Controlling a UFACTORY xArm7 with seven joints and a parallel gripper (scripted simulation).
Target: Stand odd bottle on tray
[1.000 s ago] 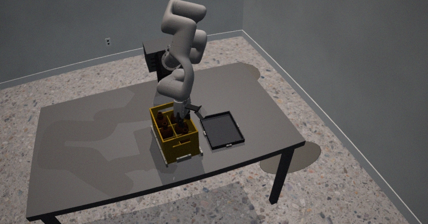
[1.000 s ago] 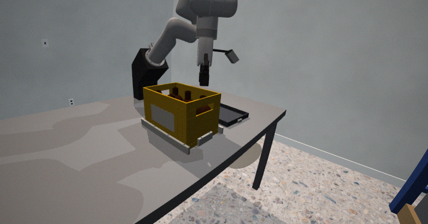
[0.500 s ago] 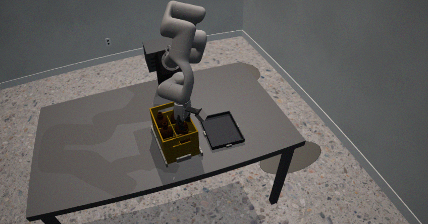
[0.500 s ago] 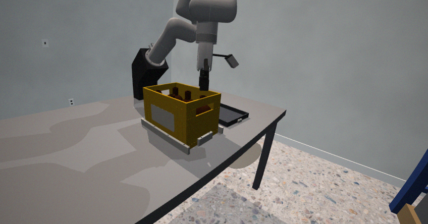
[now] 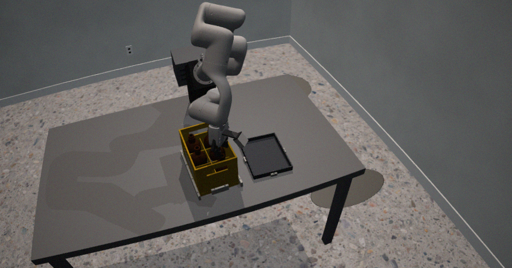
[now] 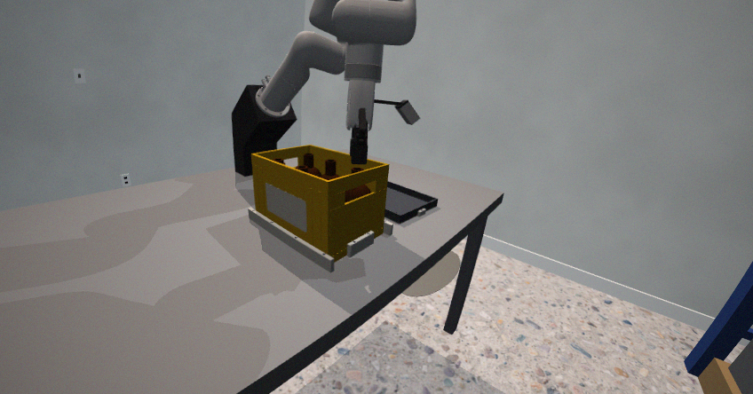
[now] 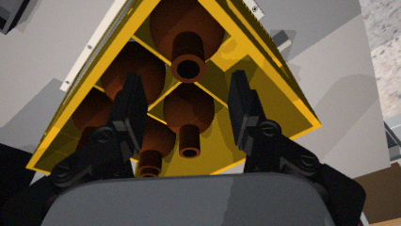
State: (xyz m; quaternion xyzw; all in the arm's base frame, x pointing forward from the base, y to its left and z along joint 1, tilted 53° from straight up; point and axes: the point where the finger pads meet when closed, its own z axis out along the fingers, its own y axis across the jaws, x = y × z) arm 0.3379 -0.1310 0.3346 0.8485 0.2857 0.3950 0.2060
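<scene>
Now: the yellow crate 9 cm behind my hand, 2 cm to the right of it and 12 cm below it. Also, from my hand: black tray: 1 cm behind, 24 cm to the left, 19 cm below.
</scene>
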